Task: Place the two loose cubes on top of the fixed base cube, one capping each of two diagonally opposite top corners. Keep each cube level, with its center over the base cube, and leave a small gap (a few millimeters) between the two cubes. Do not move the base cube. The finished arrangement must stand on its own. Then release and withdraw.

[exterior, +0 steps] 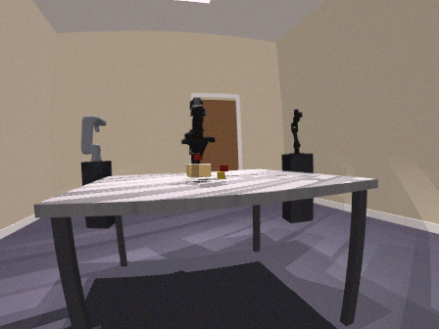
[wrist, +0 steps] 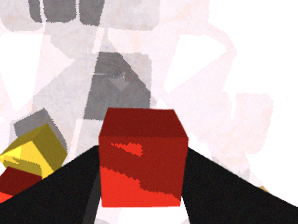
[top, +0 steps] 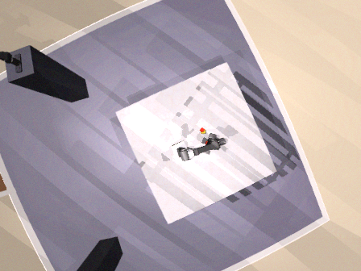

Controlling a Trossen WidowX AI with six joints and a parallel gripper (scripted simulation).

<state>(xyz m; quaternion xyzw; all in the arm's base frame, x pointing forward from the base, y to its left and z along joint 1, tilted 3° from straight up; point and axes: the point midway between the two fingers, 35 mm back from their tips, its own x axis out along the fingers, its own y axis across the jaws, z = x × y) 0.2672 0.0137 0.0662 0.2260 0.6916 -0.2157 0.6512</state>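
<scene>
Right now my gripper tip is 12 cm to the right of the yellow cube, 10 cm above it and 1 cm short of it.
</scene>
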